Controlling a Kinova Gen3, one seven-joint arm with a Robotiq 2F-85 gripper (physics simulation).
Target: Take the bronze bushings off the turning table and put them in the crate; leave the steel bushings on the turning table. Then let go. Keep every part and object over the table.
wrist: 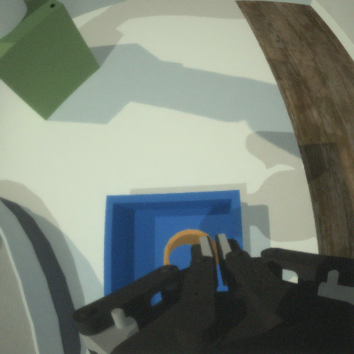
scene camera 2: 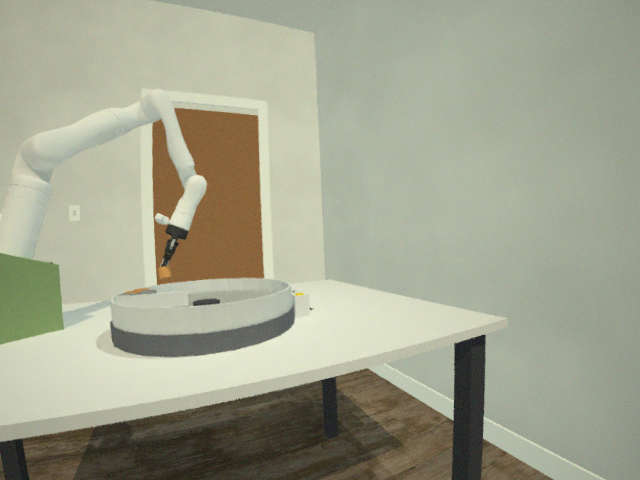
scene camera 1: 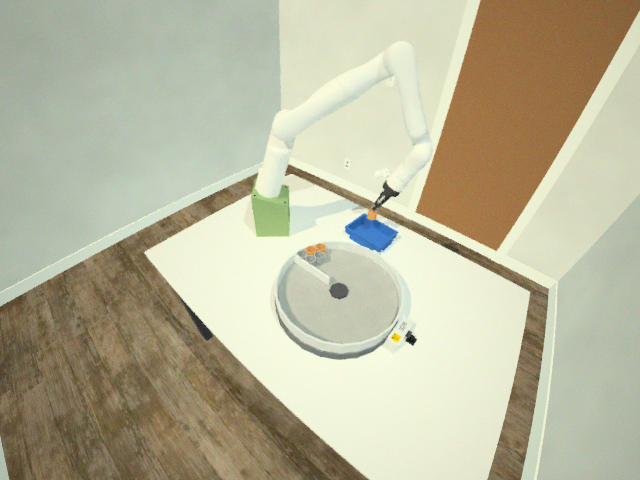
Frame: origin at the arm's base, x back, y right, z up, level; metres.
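Seen in the pictures: gripper, fingertip midpoint: (scene camera 2: 162, 269) (scene camera 1: 373, 209); arm's base, origin of the base link: (scene camera 2: 10, 257) (scene camera 1: 268, 191).
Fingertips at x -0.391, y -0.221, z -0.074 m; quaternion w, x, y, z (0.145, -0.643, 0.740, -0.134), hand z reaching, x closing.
Pixels of each thing's top centre, then the offset from my fingertips to it. "*": a spot on its surface instead.
- bronze bushing, middle of its top: (scene camera 2: 164, 266) (scene camera 1: 373, 209) dz +0.013, dx -0.004, dy +0.020 m
- blue crate, middle of its top: (scene camera 1: 371, 229) dz -0.065, dx -0.023, dy +0.051 m
- straight bar, surface spot: (scene camera 1: 313, 269) * dz -0.030, dx +0.067, dy +0.408 m
- small control box, surface spot: (scene camera 1: 399, 336) * dz -0.056, dx -0.275, dy +0.488 m
My gripper (scene camera 1: 373, 208) (scene camera 2: 163, 265) (wrist: 212, 247) is shut on the wall of a bronze bushing (scene camera 1: 372, 214) (scene camera 2: 164, 272) (wrist: 186, 234), an orange ring that hangs below the fingertips. In the wrist view the bushing shows against the inside of the blue crate (scene camera 1: 365, 242) (wrist: 121, 245), and it is above the crate. No bushing shows in the visible part of the crate. On the turning table (scene camera 1: 351, 317) (scene camera 2: 206, 320), two bronze bushings (scene camera 1: 315, 249) (scene camera 2: 135, 291) stand beside several grey steel bushings (scene camera 1: 319, 255), near the rim and the straight bar. The fingers hide part of the held bushing and crate.
The green base block (scene camera 1: 272, 214) (scene camera 2: 28, 297) (wrist: 50, 60) carries the arm at the table's back left. The straight bar (scene camera 1: 313, 269) runs from the turning table's rim to its dark hub (scene camera 1: 339, 290). A small control box (scene camera 1: 399, 336) is beside the rim. The table edge is close behind the crate.
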